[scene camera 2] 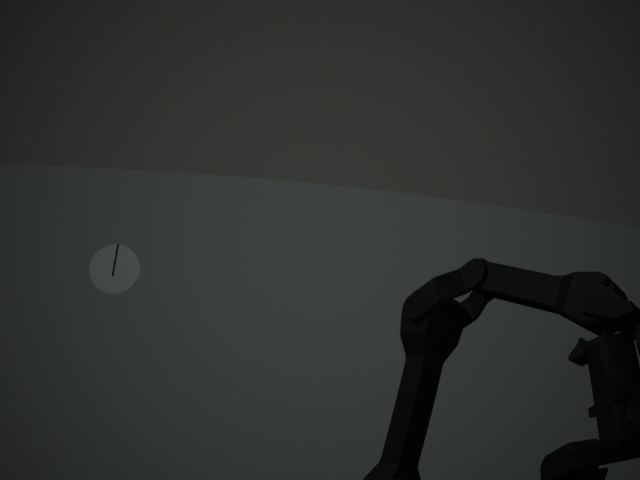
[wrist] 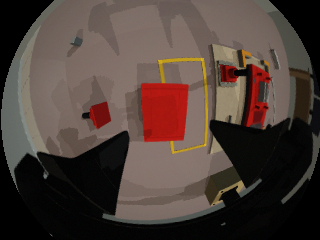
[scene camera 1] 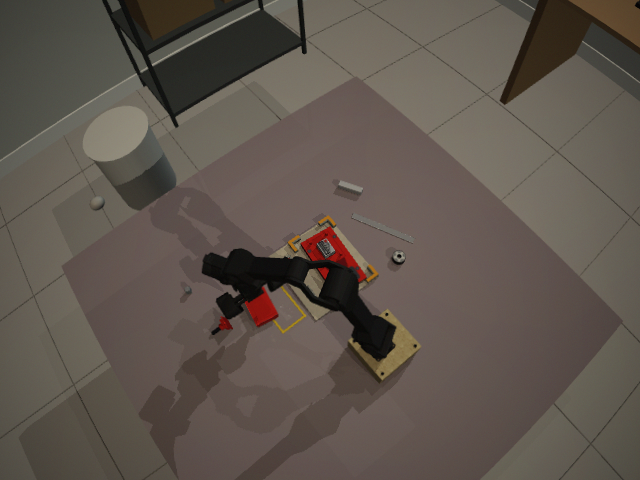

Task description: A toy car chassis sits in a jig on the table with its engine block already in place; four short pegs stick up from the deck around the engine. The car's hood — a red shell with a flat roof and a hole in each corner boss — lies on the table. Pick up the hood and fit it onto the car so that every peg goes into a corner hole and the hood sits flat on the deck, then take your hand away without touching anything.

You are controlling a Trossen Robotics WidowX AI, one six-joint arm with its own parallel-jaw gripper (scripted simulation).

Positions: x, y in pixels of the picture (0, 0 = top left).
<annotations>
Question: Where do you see a red hood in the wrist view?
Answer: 165, 107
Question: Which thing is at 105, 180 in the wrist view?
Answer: My gripper.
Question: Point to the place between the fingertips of my gripper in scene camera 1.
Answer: At 256, 299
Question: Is my gripper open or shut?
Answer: Open.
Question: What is my gripper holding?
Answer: Nothing.
</annotations>
